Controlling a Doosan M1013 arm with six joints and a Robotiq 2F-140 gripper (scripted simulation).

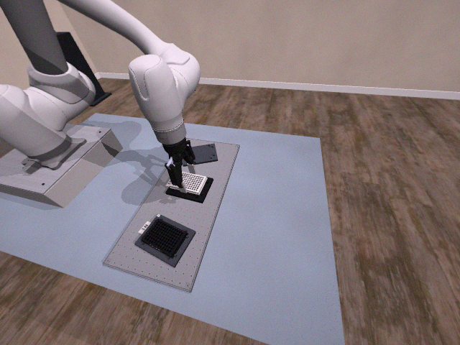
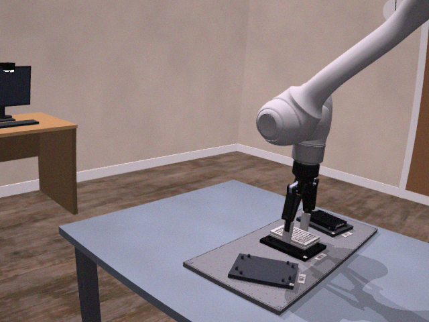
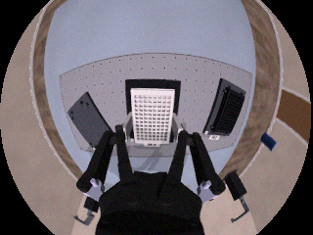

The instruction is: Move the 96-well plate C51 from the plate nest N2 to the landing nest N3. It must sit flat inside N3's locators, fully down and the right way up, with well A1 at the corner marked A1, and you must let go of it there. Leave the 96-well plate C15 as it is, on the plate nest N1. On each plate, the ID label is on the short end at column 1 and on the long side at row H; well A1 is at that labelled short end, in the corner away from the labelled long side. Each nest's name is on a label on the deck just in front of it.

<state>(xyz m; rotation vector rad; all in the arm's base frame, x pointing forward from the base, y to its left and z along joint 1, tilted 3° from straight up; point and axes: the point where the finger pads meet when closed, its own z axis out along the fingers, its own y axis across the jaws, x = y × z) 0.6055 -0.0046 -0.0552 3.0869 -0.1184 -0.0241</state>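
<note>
My gripper is now 2 cm above the white 96-well plate C51. The rest, counted from my hand: black landing nest N3: 5 cm below; black 96-well plate C15: 22 cm to the right, 4 cm below; dark grey nest: 19 cm to the left, 5 cm below, 2 cm behind.
</note>
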